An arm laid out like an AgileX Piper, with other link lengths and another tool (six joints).
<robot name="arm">
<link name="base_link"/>
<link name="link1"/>
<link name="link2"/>
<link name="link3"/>
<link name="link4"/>
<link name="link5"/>
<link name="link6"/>
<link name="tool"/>
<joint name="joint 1" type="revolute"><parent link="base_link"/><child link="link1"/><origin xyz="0.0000 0.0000 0.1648" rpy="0.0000 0.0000 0.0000"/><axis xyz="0 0 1"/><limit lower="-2.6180" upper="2.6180"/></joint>
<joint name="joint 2" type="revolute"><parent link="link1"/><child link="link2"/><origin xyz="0.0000 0.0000 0.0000" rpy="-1.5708 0.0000 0.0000"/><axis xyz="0 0 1"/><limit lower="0.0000" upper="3.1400"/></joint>
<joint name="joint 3" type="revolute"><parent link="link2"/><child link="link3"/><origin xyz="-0.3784 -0.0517 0.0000" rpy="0.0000 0.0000 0.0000"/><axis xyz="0 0 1"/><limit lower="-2.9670" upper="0.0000"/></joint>
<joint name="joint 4" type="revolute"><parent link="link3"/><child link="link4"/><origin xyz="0.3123 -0.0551 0.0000" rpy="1.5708 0.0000 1.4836"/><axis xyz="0 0 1"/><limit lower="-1.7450" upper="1.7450"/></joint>
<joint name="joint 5" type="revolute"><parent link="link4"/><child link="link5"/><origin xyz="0.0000 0.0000 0.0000" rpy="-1.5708 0.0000 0.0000"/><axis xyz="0 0 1"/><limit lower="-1.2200" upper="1.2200"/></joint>
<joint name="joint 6" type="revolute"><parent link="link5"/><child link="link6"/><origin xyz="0.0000 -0.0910 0.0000" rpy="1.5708 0.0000 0.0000"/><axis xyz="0 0 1"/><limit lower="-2.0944" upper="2.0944"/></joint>
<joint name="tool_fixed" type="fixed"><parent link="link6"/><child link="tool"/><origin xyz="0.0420 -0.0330 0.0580" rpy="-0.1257 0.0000 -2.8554"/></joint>
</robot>
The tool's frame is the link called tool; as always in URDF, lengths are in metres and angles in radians.
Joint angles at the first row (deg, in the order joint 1, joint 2, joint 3, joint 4, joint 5, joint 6):
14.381, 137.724, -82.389, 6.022, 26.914, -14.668
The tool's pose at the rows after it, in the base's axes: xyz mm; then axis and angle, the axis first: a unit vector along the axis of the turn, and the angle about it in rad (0 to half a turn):
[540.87 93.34 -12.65 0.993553 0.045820 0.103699 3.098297]
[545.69 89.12 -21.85 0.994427 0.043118 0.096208 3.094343]
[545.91 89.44 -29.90 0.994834 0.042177 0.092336 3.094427]
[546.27 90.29 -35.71 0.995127 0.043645 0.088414 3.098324]
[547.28 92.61 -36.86 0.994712 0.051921 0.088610 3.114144]
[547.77 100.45 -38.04 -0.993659 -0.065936 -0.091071 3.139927]
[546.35 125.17 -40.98 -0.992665 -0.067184 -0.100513 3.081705]
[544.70 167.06 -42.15 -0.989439 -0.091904 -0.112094 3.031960]
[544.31 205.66 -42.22 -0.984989 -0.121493 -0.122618 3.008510]
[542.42 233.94 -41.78 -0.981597 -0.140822 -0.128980 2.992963]
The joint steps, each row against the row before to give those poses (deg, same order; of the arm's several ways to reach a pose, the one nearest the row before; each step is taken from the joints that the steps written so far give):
-1.198, 2.954, -3.761, -0.648, 1.456, 0.971
-0.529, 1.711, -1.841, -0.167, 1.009, 0.012
-0.001, 1.052, -0.560, 0.152, -0.058, 0.000
0.001, 0.803, -0.549, 0.607, 0.188, -0.641
0.000, 0.139, -0.169, 1.990, 0.039, -2.599
0.385, 0.043, 0.000, 3.526, -0.217, -4.187
1.631, 0.174, -0.002, 6.558, -1.351, -4.206
3.514, 0.538, -1.179, 5.109, -0.728, -3.803
3.467, 0.901, -2.215, 1.385, -0.084, -1.137
2.528, 0.686, -1.779, 0.526, 0.107, -0.120

